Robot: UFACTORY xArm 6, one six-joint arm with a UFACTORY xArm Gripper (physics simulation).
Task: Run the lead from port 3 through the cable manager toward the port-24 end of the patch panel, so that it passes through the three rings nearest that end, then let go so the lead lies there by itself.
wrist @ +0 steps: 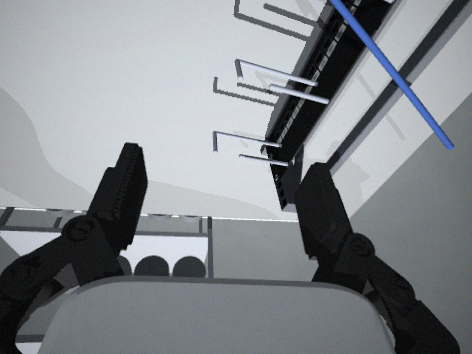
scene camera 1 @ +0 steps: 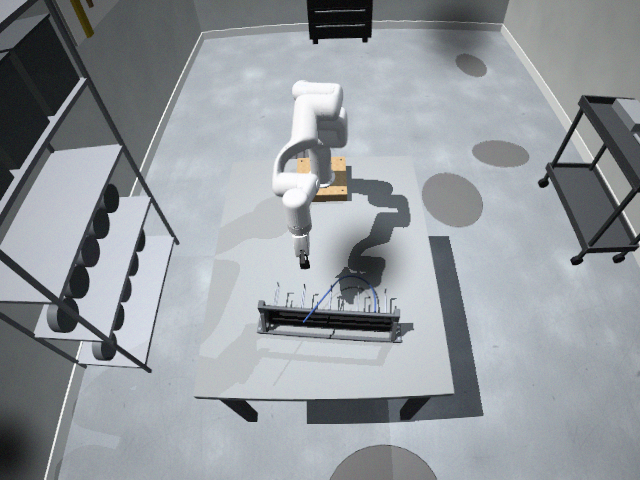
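Note:
The patch panel (scene camera 1: 357,321) (wrist: 307,120) stands near the table's front edge. The blue lead (scene camera 1: 351,276) (wrist: 392,75) rises from the panel's right part in the scene view, arches behind it and slants down left across it; its free end hangs over the panel's open frame. In the wrist view the lead passes clear of the two wire rings nearest the panel's end, the end ring (wrist: 247,138) and its neighbour (wrist: 277,73). Whether it touches other rings cannot be told. My gripper (scene camera 1: 304,262) (wrist: 226,171) is open and empty, behind the panel's left half and apart from the lead.
Thin wire rings stick up along the panel's rear edge. The grey table (scene camera 1: 320,379) carries the panel and the wooden base block (scene camera 1: 336,192) of the arm. A shelf rack (scene camera 1: 108,121) stands left, a dark cart (scene camera 1: 564,209) right and a black cabinet (scene camera 1: 340,18) at the far wall.

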